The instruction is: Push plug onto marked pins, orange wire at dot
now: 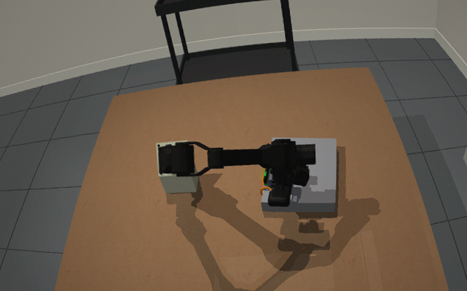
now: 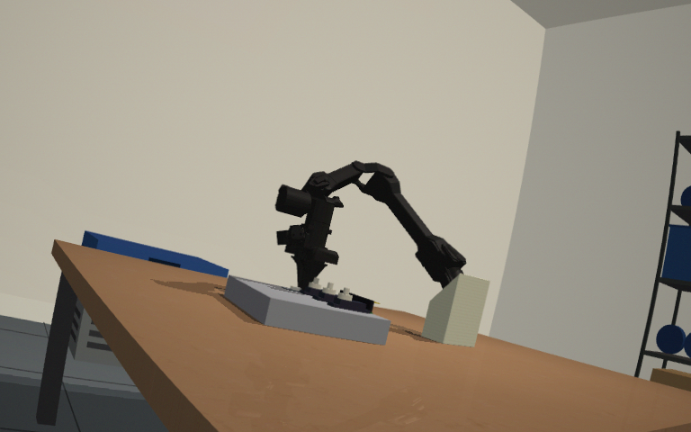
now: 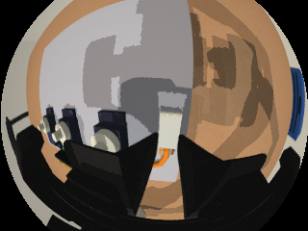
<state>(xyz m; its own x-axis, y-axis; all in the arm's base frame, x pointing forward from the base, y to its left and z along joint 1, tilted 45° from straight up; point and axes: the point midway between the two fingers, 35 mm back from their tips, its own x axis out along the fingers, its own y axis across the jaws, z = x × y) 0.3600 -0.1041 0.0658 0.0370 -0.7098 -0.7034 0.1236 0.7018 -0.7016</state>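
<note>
Now: the green band 9 cm to the left of my gripper tip, 6 cm behind it and 2 cm above it. Also, from my gripper tip: grey printed holder (12 cm to the left, 10 cm ahead, 3 cm below).
</note>
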